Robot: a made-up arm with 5 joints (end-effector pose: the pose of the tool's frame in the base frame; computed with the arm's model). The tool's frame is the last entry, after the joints.
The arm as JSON. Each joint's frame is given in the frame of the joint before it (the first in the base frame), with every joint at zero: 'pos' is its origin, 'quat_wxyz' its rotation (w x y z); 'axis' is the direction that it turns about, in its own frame. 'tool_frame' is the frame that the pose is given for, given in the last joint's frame.
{
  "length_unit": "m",
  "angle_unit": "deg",
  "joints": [
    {
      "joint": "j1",
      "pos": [
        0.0,
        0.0,
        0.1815
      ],
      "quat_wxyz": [
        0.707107,
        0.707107,
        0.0,
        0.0
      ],
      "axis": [
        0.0,
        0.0,
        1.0
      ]
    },
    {
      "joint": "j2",
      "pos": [
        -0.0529,
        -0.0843,
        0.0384
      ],
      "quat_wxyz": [
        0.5,
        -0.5,
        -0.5,
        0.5
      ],
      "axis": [
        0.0,
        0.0,
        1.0
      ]
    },
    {
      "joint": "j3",
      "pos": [
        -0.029,
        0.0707,
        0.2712
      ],
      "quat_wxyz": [
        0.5,
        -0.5,
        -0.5,
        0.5
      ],
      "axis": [
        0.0,
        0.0,
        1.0
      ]
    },
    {
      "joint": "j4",
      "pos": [
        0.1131,
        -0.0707,
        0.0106
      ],
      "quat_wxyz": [
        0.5,
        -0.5,
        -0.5,
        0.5
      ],
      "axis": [
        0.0,
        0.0,
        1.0
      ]
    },
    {
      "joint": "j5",
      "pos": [
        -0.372,
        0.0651,
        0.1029
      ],
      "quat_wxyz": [
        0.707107,
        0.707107,
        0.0,
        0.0
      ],
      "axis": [
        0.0,
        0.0,
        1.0
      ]
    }
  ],
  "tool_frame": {
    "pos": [
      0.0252,
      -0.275,
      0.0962
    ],
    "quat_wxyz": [
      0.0,
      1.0,
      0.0,
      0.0
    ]
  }
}
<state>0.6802 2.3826 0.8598 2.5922 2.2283</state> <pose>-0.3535 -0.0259 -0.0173 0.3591 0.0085 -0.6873 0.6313</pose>
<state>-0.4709 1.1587 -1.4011 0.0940 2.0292</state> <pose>-0.1916 -0.1760 0.3040 0.8359 -0.5290 0.0326 -0.1424</pose>
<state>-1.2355 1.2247 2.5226 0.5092 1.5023</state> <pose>-0.3163 -0.0949 0.2920 0.0619 -0.2297 -0.7936 -0.5601</pose>
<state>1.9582 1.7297 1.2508 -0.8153 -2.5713</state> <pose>0.7873 0.2201 -0.2181 0.7054 -0.5593 -0.4354 0.0031</pose>
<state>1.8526 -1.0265 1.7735 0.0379 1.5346</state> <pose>0.0078 0.1464 -0.1240 0.3351 0.6755 0.3411 -0.5612</pose>
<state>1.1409 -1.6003 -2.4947 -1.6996 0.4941</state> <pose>0.0607 -0.2154 -0.2978 0.4676 -0.4550 -0.7262 0.2167</pose>
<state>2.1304 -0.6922 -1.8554 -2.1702 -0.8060</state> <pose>-0.0133 -0.1493 -0.5285 0.6187 -0.7839 0.0514 0.0007</pose>
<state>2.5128 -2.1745 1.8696 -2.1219 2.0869</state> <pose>0.3891 -0.1973 -0.0635 0.7590 -0.5990 0.2533 -0.0315</pose>
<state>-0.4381 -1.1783 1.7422 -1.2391 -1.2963</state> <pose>0.0420 -0.4077 0.6593 0.3027 0.8723 0.1953 -0.3305</pose>
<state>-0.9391 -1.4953 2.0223 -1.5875 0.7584</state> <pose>-0.0630 -0.1578 0.2689 0.5762 -0.2998 -0.7066 0.2807</pose>
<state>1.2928 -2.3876 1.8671 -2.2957 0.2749</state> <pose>0.2453 -0.0991 0.0146 0.0827 -0.0602 -0.7761 -0.6222</pose>
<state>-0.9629 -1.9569 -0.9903 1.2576 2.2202</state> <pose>-0.2134 0.1944 0.3105 0.2898 -0.6638 -0.2981 0.6217</pose>
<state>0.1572 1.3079 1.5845 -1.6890 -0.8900</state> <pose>-0.1122 0.4999 0.1178 0.9270 0.2060 -0.0160 -0.3131</pose>
